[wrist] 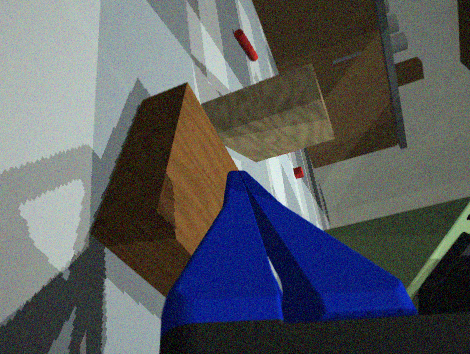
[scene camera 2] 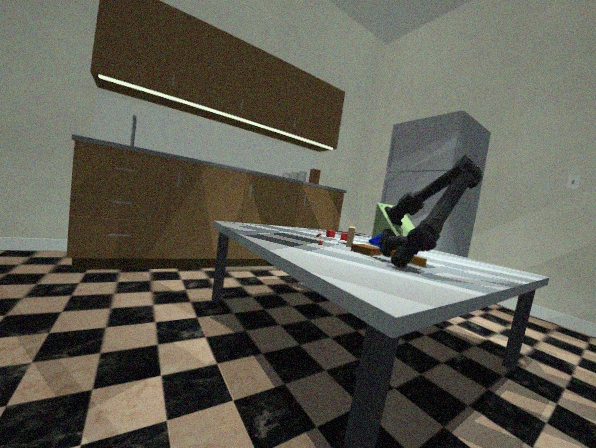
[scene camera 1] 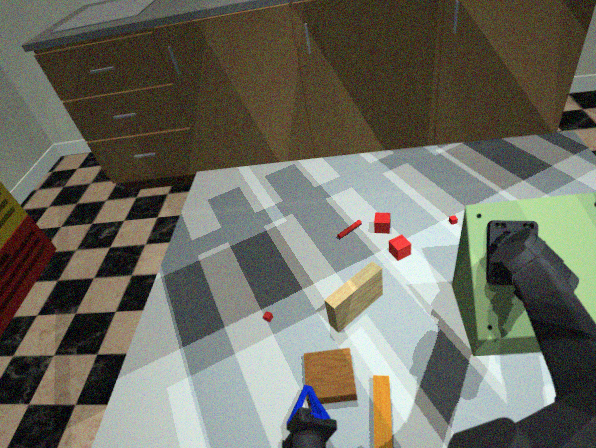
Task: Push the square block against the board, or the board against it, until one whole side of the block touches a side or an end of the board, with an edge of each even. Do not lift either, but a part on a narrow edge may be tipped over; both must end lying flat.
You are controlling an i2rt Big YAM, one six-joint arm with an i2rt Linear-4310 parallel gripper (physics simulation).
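Pixels of known places: gripper, fingertip midpoint: (wrist: 235, 183) (scene camera 2: 369, 241) (scene camera 1: 307, 386); arm's base, link origin: (wrist: 442, 277) (scene camera 2: 392, 216) (scene camera 1: 510, 252).
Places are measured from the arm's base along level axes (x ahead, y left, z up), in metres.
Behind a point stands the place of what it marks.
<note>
The square block (scene camera 1: 330, 372) {x 0.349, y 0.172, z -0.152 m} (scene camera 2: 365, 249) {x 0.396, y 0.209, z -0.160 m} (wrist: 197, 170) {x 0.377, y 0.178, z -0.152 m} is brown wood and lies flat on the table. The board (scene camera 1: 357, 297) {x 0.294, y 0.018, z -0.114 m} (scene camera 2: 351, 237) {x 0.347, y 0.058, z -0.133 m} (wrist: 270, 117) {x 0.338, y 0.063, z -0.128 m} is pale wood and stands on a narrow edge behind the block in scene camera 1, turned at an angle to it, with a gap between them. My gripper (scene camera 1: 307, 388) {x 0.387, y 0.214, z -0.123 m} (wrist: 235, 183) {x 0.387, y 0.214, z -0.123 m} is shut and empty, its blue fingertips at the near left corner of the block in scene camera 1. Whether the tips touch the block is unclear. In scene camera 2 the arm partly hides the fingers.
An orange bar (scene camera 1: 382, 407) {x 0.249, y 0.237, z -0.151 m} (scene camera 2: 419, 261) {x 0.266, y 0.385, z -0.165 m} lies right of the block. Two red cubes (scene camera 1: 382, 222) {x 0.230, y -0.243, z -0.143 m} (scene camera 1: 400, 247) {x 0.190, y -0.151, z -0.143 m} and a red rod (scene camera 1: 349, 229) {x 0.320, y -0.249, z -0.171 m} (wrist: 246, 45) {x 0.325, y -0.242, z -0.173 m} lie beyond the board. Small red cubes (scene camera 1: 268, 316) {x 0.504, y 0.033, z -0.166 m} (scene camera 1: 453, 220) {x 0.043, y -0.265, z -0.168 m} lie farther out. A green box (scene camera 1: 465, 280) {x 0.073, y 0.008, z -0.074 m} stands at right.
</note>
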